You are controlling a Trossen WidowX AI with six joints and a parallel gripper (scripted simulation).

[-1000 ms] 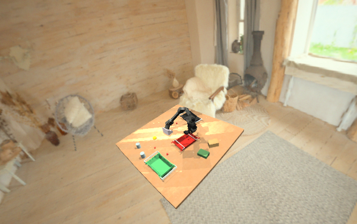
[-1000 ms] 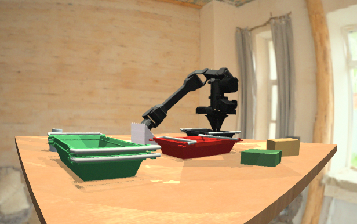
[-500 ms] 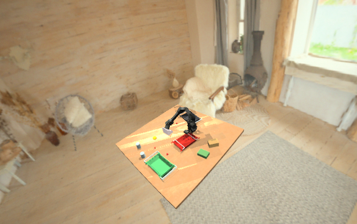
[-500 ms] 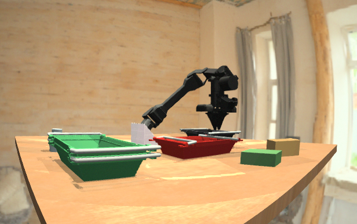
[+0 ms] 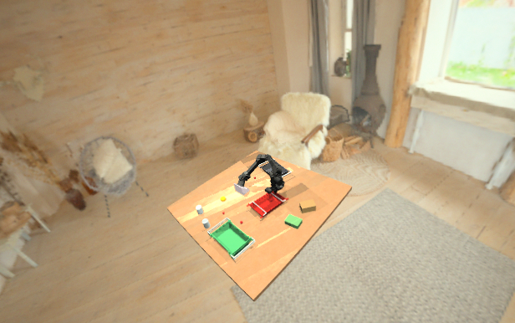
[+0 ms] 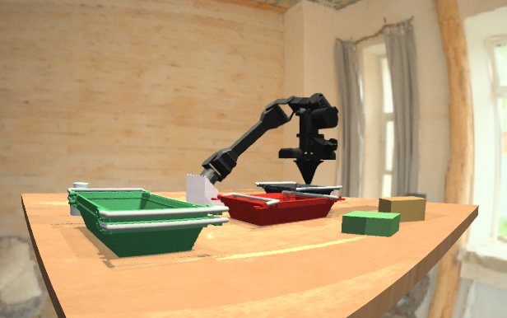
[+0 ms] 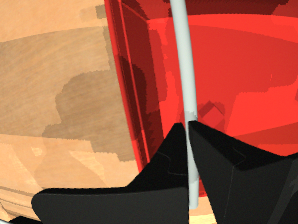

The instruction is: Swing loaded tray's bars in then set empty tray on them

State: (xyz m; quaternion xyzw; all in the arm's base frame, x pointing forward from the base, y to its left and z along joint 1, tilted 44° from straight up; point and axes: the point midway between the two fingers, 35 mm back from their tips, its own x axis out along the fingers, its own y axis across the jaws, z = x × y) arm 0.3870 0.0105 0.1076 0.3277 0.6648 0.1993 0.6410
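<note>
The black tray lies 28 cm behind my gripper tip, 32 cm to the left of it and 5 cm below it. Also, from my gripper tip: tan block 29 cm ahead, 6 cm to the left, 6 cm below; green block 28 cm ahead, 13 cm to the right, 7 cm below.
</note>
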